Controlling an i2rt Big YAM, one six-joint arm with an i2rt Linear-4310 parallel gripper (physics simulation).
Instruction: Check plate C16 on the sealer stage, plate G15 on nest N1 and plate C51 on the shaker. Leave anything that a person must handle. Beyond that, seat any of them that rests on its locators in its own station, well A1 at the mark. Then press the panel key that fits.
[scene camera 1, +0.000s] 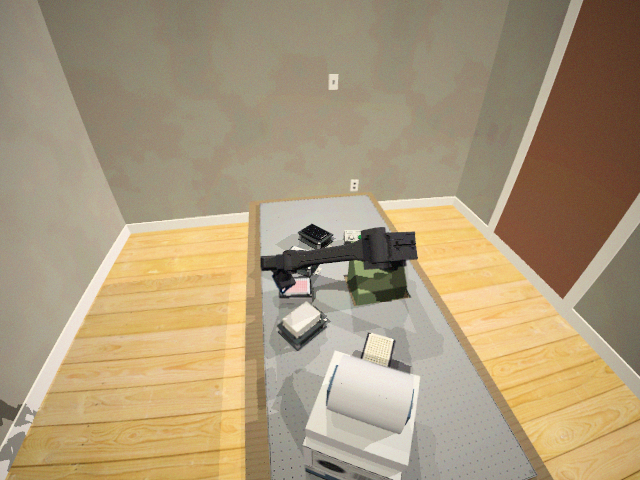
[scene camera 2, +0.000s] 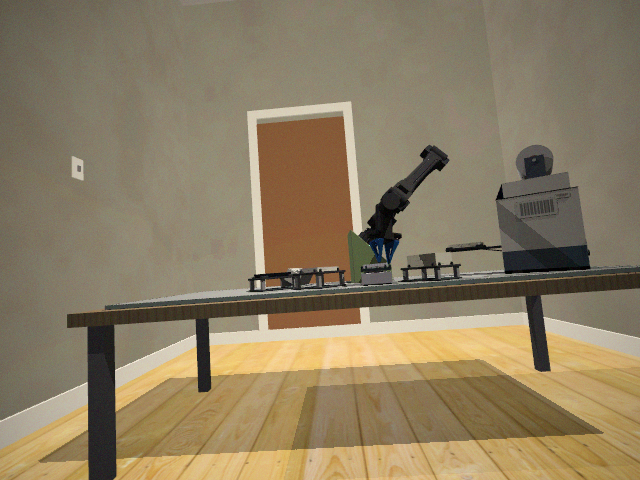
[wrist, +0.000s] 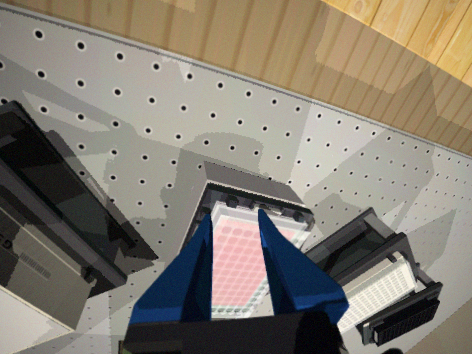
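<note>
A pink-filled plate (scene camera 1: 296, 286) (wrist: 235, 260) lies on a low grey block station (scene camera 2: 376, 277) (wrist: 250, 182), which looks like the shaker; small dark locators show along one edge. My gripper (scene camera 1: 285, 290) (scene camera 2: 385, 261) (wrist: 234, 217) is partly open and empty, its blue fingertips close over the plate's top. A cream plate (scene camera 1: 378, 348) (scene camera 2: 465, 245) lies on the stage of the white sealer (scene camera 1: 361, 439) (scene camera 2: 542, 227). A white plate (wrist: 380, 294) sits on a dark nest, partly hidden by the arm in scene camera 1. Which nest is N1 and the plate numbers are not readable.
A pale block (scene camera 1: 302, 317) (scene camera 2: 421, 259) (wrist: 45, 270) sits on a posted nest beside the shaker. A black rack or plate (scene camera 1: 315, 232) (wrist: 407, 320) is at the far end. A key panel (scene camera 1: 352, 236) and green wedge-shaped block (scene camera 1: 377, 286) stand near the arm.
</note>
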